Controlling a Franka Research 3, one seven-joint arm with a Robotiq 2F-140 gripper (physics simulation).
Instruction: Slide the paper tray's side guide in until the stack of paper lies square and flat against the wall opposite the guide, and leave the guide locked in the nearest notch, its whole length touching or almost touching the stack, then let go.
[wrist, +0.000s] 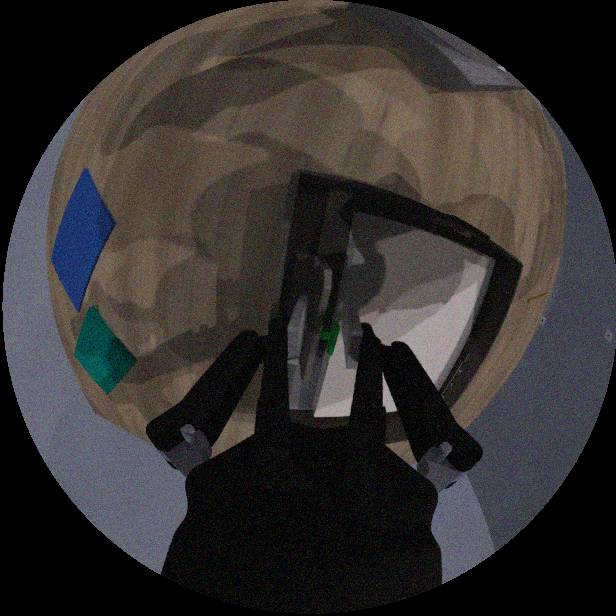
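The black paper tray lies on the wooden table, seen through my wrist fisheye view. A white stack of paper fills its right part, reaching the right wall. The side guide runs along the tray's left part, with a small green tab on it. My gripper hangs just above the guide, its two black fingers spread either side of the green tab. The fingers look open, with a gap between them and the guide. Shadow covers the tray's upper part.
A blue patch and a teal patch lie flat at the table's left edge. A grey box sits at the far upper right. The table edge curves round close below the tray.
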